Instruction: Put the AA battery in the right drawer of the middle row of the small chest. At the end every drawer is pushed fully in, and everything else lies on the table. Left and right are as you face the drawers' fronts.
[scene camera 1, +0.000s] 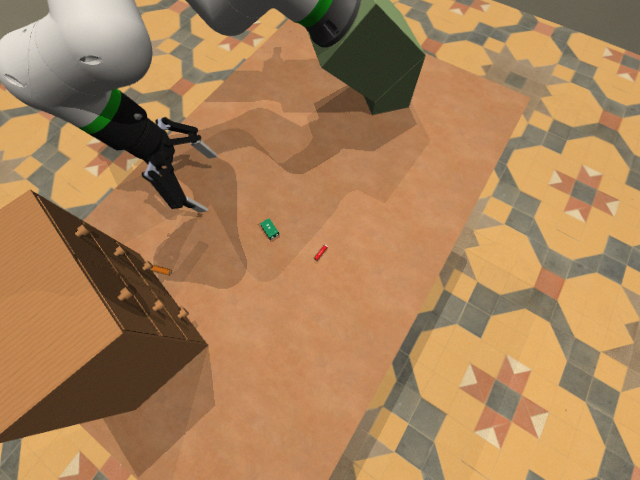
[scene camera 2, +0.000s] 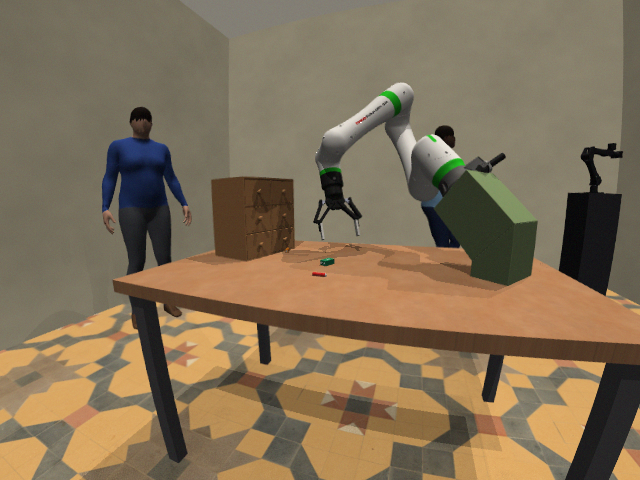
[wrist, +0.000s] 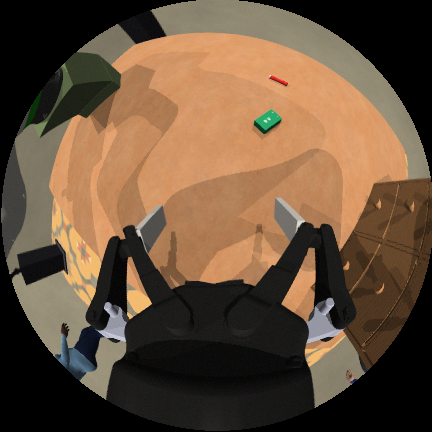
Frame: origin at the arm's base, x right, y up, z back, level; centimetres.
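Seen in the pictures: gripper, between the fingertips: (scene camera 1: 208, 182) (scene camera 2: 340, 237) (wrist: 218, 210); arm's base, origin of its link: (scene camera 1: 335, 13) (scene camera 2: 463, 190).
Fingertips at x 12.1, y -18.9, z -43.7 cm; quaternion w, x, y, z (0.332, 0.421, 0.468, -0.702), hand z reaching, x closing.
Pixels of each thing's top centre, then the offset from my fingertips to it. Level surfaces: height alone.
- small chest, centre of its top: (scene camera 1: 9, 299) (scene camera 2: 254, 179) dx -3.1, dy +24.3, dz -36.2 cm
- right middle drawer, centre of its top: (scene camera 1: 58, 277) (scene camera 2: 268, 205) dx +3.4, dy +13.1, dz -32.9 cm
- orange cylinder, centre of its top: (scene camera 1: 159, 269) (scene camera 2: 287, 248) dx +0.0, dy -5.3, dz -23.2 cm
- green 9V block battery, centre of its top: (wrist: 268, 118) (scene camera 1: 269, 227) (scene camera 2: 327, 259) dx -17.9, dy -4.9, dz -1.8 cm
- thin red cylindrical battery, centre of its top: (scene camera 1: 321, 251) (wrist: 278, 78) (scene camera 2: 319, 272) dx -32.0, dy -5.7, dz -1.1 cm
- table, height of its surface: dy -6.7 cm
The small chest (scene camera 1: 46, 289) (scene camera 2: 227, 219) (wrist: 367, 240) has two columns and three rows of drawers, and all look pushed in. The right middle drawer (scene camera 1: 119, 251) (scene camera 2: 282, 218) is flush with its neighbours. An orange cylinder (scene camera 1: 161, 269) (scene camera 2: 287, 250), thicker than the red one and seemingly the AA battery, lies on the table close to the chest's front, by its right column; in the wrist view it does not show. My gripper (scene camera 1: 211, 183) (scene camera 2: 340, 237) (wrist: 218, 210) is wide open and empty, above the table, in front of the chest and to the right of the orange cylinder.
A green 9V block battery (scene camera 1: 269, 228) (scene camera 2: 327, 261) (wrist: 268, 121) and a thin red cylindrical battery (scene camera 1: 321, 252) (scene camera 2: 318, 274) (wrist: 278, 80) lie on the table (scene camera 1: 289, 361) (scene camera 2: 232, 289) (wrist: 215, 60). The green arm pedestal (scene camera 1: 374, 56) (scene camera 2: 496, 232) (wrist: 85, 90) stands at the opposite end from the chest.
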